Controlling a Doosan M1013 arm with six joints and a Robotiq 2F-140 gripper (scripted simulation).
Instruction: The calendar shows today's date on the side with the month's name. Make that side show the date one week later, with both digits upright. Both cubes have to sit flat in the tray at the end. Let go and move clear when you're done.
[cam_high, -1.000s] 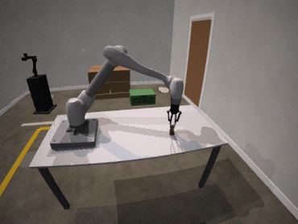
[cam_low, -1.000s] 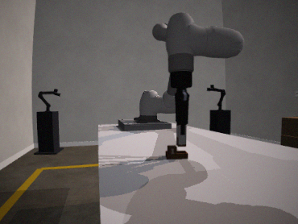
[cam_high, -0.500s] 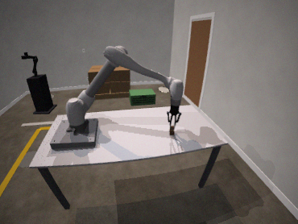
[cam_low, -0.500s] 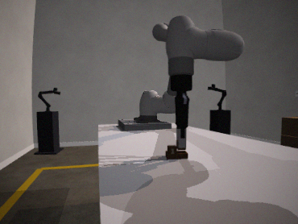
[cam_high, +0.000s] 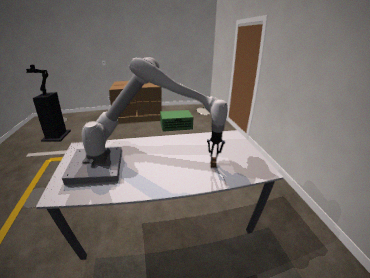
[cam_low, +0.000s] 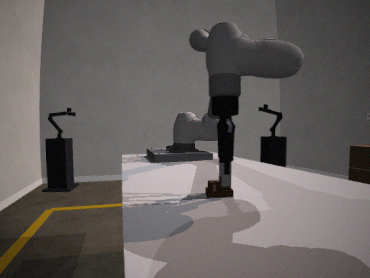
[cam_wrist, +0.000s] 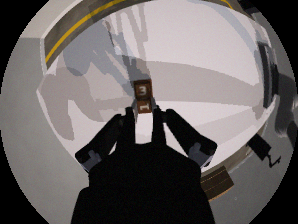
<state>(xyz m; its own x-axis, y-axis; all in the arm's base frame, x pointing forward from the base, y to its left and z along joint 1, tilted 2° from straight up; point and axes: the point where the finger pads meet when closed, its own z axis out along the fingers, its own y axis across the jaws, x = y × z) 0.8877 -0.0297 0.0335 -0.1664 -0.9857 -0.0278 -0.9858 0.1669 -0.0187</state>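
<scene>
My gripper is now 5 cm above the brown tray and 2 cm to the left of it.
</scene>
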